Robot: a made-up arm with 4 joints.
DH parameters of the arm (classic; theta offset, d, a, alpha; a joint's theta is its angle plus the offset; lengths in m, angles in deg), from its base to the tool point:
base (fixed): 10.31 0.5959 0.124 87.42
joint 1: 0 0.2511 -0.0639 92.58
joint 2: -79.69 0.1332 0.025 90
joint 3: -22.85 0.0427 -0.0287 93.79
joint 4: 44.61 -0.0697 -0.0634 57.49
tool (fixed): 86.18 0.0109 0 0
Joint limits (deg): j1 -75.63..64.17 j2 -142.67..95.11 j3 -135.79..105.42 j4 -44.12..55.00
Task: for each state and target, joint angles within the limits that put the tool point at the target. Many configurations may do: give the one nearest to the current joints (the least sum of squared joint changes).
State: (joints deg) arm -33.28 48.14 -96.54 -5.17
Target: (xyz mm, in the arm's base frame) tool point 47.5 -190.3 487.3
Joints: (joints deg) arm -57.32 49.75 -95.45 1.39
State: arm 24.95 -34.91 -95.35 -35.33
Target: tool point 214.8 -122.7 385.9
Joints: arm 51.27 -39.46 -84.71 -18.63
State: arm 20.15 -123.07 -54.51 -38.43
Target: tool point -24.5 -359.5 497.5
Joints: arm -28.81 -139.33 -87.02 -44.12
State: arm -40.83 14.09 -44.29 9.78
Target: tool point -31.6 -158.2 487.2
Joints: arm -41.22 -1.34 -70.60 -20.98
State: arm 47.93 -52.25 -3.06 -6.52
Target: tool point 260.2 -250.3 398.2
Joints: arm 36.41 -46.33 7.11 -25.64
